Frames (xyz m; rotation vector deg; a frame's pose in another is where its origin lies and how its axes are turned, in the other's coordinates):
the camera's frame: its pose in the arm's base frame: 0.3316 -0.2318 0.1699 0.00 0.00 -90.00
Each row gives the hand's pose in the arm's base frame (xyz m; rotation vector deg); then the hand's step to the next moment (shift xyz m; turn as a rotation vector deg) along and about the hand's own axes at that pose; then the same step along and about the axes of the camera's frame.
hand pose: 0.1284 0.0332 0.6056 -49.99 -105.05 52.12
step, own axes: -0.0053 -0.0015 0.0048 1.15 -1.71 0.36
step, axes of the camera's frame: 0.0063 -0.0028 -0.0024 -0.06 -1.08 1.79
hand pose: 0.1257 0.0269 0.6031 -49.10 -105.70 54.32
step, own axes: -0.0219 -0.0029 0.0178 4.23 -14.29 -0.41
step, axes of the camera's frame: 0.0245 -0.0081 -0.0118 3.10 -3.83 14.07
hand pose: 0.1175 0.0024 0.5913 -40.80 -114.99 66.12
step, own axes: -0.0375 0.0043 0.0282 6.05 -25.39 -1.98
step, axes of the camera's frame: 0.0399 0.0007 -0.0251 5.98 -4.93 25.00
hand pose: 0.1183 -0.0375 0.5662 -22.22 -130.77 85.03
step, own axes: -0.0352 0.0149 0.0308 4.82 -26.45 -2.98
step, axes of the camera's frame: 0.0341 0.0172 -0.0308 6.13 -3.40 26.13
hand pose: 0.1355 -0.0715 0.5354 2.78 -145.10 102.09
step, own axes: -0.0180 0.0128 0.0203 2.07 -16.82 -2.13
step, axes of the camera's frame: 0.0148 0.0169 -0.0199 3.68 -1.16 16.64
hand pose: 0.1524 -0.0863 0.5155 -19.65 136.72 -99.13
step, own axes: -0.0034 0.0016 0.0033 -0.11 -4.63 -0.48
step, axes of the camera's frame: 0.0016 0.0040 -0.0025 0.91 0.36 4.55
